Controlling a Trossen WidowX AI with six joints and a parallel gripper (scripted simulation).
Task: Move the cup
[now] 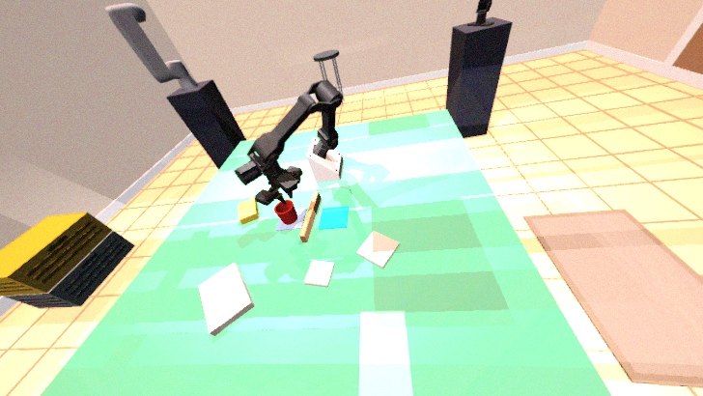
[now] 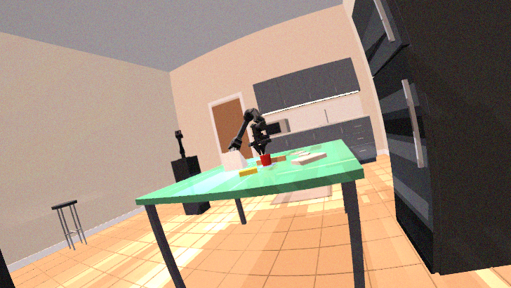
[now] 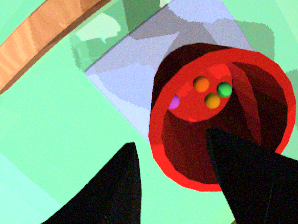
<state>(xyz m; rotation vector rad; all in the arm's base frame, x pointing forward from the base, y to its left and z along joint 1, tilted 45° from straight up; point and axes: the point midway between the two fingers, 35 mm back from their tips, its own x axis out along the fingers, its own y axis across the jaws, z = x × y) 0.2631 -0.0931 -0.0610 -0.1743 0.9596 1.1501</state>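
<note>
Now: gripper tip 2 cm short of the red cup, 2 cm to the left of it and 4 cm above it. Also, from my gripper tip: cyan pad 4 cm ahead, 16 cm to the left, 9 cm below; then pale lilac pad 2 cm ahead, 1 cm to the right, 9 cm below; then long wooden bar 3 cm ahead, 7 cm to the left, 7 cm below.
</note>
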